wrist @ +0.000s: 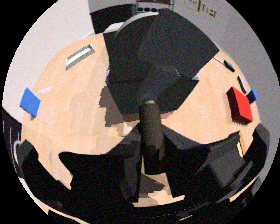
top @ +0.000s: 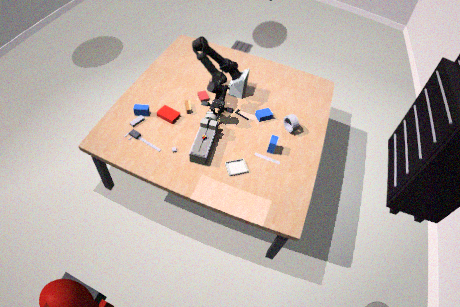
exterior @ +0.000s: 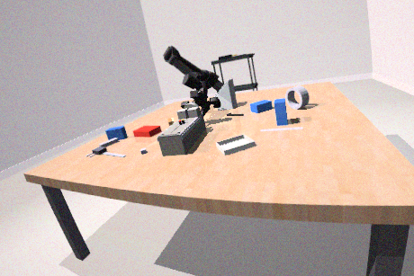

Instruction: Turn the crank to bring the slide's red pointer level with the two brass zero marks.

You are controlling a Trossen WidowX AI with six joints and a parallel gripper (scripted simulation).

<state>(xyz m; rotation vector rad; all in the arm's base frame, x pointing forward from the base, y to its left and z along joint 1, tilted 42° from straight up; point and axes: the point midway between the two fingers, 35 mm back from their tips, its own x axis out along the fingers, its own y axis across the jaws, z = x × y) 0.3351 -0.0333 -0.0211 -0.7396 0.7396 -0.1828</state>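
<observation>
Now: gripper tip 180 mm short of the red pointer, 50 mm below it and 10 mm to the right of it. Round my gripper tip: red block (270 mm to the right, 50 mm ahead, 20 mm below); white tray (230 mm to the left, 230 mm ahead, 30 mm below); dark crank handle (30 mm above, 20 mm behind).
</observation>
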